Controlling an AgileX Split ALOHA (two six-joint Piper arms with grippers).
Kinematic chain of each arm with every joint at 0, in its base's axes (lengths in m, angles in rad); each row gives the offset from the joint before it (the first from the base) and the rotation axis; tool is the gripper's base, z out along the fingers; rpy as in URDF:
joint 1: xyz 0 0 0.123 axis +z
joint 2: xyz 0 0 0 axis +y
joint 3: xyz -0.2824 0 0.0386 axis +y
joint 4: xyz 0.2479 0 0.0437 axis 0.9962 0 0.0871
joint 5: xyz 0 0 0 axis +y
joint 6: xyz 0.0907 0 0.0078 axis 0.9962 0 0.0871
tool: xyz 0 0 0 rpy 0 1.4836 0
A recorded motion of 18 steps. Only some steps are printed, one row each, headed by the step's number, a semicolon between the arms.
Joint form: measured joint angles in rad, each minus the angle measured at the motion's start. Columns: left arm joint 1, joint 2, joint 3, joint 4, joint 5, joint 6; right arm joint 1, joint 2, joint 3, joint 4, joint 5, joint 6.
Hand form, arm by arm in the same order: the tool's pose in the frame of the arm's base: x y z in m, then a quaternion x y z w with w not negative. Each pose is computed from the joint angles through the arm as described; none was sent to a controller.
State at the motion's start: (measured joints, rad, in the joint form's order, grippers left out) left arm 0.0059 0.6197 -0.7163 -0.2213 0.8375 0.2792; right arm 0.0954 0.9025 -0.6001 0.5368 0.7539 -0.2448
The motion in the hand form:
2: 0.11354 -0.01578 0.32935 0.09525 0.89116 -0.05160 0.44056; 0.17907 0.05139 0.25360 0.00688 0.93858 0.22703 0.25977
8: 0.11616 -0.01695 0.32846 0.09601 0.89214 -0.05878 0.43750; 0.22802 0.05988 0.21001 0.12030 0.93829 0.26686 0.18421
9: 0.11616 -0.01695 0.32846 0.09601 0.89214 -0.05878 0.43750; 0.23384 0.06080 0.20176 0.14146 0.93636 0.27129 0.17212
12: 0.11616 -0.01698 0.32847 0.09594 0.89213 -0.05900 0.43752; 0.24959 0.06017 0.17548 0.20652 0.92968 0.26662 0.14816
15: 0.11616 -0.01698 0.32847 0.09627 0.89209 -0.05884 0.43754; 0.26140 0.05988 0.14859 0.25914 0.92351 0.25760 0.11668
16: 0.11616 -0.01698 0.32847 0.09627 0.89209 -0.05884 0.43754; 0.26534 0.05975 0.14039 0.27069 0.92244 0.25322 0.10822
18: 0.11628 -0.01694 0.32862 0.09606 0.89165 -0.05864 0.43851; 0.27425 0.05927 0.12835 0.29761 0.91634 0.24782 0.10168
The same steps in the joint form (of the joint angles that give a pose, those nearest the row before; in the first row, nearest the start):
2: 0.0000 0.0304 0.0000 -0.0251 -0.0044 0.0187; 0.0000 0.1422 -0.0147 0.0688 -0.0373 -0.0050
8: -0.0001 0.0425 0.0000 -0.0438 -0.0072 0.0280; 0.0000 0.4379 -0.0469 0.2778 -0.1462 -0.0055
9: -0.0001 0.0425 0.0000 -0.0438 -0.0072 0.0280; 0.0000 0.4805 -0.0488 0.3144 -0.1626 -0.0045
12: -0.0001 0.0425 0.0000 -0.0442 -0.0072 0.0280; 0.0000 0.6007 -0.0511 0.3970 -0.2390 0.0123
15: -0.0001 0.0425 0.0000 -0.0442 -0.0072 0.0288; 0.0000 0.7188 -0.0611 0.4647 -0.2856 0.0253
16: -0.0001 0.0425 0.0000 -0.0442 -0.0072 0.0288; 0.0000 0.7565 -0.0687 0.4802 -0.2978 0.0253
18: 0.0000 0.0425 0.0000 -0.0443 -0.0094 0.0288; 0.0000 0.8176 -0.0889 0.5207 -0.3278 0.0287

